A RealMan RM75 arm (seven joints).
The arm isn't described. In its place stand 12 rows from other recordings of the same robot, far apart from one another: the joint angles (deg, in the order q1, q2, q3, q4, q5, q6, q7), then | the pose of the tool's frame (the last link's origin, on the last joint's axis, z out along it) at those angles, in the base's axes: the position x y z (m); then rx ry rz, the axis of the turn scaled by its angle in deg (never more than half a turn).
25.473, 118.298, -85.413, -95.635, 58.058, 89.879, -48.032 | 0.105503 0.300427 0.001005 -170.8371 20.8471 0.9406
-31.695, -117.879, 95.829, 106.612, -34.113, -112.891, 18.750 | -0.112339 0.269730 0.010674 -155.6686 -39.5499 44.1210
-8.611, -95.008, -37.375, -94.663, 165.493, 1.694, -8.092 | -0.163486 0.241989 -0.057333 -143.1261 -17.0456 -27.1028
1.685, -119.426, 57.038, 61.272, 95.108, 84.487, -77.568 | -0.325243 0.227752 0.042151 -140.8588 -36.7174 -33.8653
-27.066, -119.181, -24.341, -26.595, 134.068, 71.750, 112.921 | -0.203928 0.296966 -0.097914 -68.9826 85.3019 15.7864
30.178, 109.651, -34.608, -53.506, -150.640, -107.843, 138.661 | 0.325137 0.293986 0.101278 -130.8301 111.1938 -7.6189
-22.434, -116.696, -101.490, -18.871, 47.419, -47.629, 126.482 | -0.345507 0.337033 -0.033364 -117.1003 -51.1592 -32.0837
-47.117, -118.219, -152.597, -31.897, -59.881, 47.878, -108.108 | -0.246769 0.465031 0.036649 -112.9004 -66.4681 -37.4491
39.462, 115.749, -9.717, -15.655, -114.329, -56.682, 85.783 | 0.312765 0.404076 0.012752 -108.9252 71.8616 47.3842
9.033, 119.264, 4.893, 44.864, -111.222, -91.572, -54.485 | 0.209129 0.184363 -0.086522 -91.9813 -6.5957 36.4883
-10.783, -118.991, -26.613, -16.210, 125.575, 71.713, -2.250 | -0.341347 0.233539 -0.063444 -102.5955 -31.6677 -36.7024
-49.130, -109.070, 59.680, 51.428, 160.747, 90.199, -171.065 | -0.234884 0.412335 0.078425 -110.4371 -96.0272 28.0000
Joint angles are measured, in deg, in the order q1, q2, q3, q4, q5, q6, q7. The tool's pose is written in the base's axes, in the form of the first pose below.
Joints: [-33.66, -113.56, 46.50, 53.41, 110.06, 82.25, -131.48]
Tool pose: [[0.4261 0.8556 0.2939 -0.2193], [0.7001 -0.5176 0.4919 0.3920], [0.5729 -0.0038 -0.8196 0.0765], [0 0 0 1]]
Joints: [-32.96, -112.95, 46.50, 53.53, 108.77, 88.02, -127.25]
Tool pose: [[0.4982 0.7995 0.3356 -0.2173], [0.6821 -0.6003 0.4175 0.3783], [0.5352 0.0209 -0.8445 0.0774], [0 0 0 1]]
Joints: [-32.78, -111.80, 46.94, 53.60, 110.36, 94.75, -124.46]
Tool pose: [[0.5767 0.7477 0.3293 -0.2189], [0.6819 -0.6625 0.3099 0.3630], [0.4499 0.0459 -0.8919 0.0779], [0 0 0 1]]
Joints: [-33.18, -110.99, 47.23, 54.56, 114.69, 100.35, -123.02]
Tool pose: [[0.6453 0.7137 0.2724 -0.2221], [0.6841 -0.6986 0.2097 0.3511], [0.3400 0.0511 -0.9390 0.0784], [0 0 0 1]]
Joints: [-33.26, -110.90, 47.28, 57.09, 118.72, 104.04, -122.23]
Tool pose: [[0.6947 0.6884 0.2086 -0.2237], [0.6723 -0.7245 0.1520 0.3432], [0.2557 0.0347 -0.9661 0.0811], [0 0 0 1]]
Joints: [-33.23, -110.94, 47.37, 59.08, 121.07, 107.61, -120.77]
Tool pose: [[0.7361 0.6548 0.1715 -0.2234], [0.6486 -0.7548 0.0980 0.3351], [0.1936 0.0391 -0.9803 0.0832], [0 0 0 1]]
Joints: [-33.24, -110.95, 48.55, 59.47, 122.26, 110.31, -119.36]
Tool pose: [[0.7641 0.6278 0.1487 -0.2234], [0.6305 -0.7755 0.0344 0.3275], [0.1369 0.0674 -0.9883 0.0803], [0 0 0 1]]
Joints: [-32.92, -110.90, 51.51, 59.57, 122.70, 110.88, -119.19]
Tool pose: [[0.7776 0.6180 0.1159 -0.2242], [0.6237 -0.7815 -0.0170 0.3223], [0.0801 0.0856 -0.9931 0.0735], [0 0 0 1]]
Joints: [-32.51, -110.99, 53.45, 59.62, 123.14, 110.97, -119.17]
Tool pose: [[0.7813 0.6172 0.0930 -0.2262], [0.6226 -0.7811 -0.0471 0.3185], [0.0435 0.0947 -0.9946 0.0683], [0 0 0 1]]
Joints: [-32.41, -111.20, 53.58, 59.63, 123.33, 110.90, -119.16]
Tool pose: [[0.7803 0.6187 0.0917 -0.2266], [0.6241 -0.7797 -0.0500 0.3177], [0.0405 0.0962 -0.9945 0.0666], [0 0 0 1]]
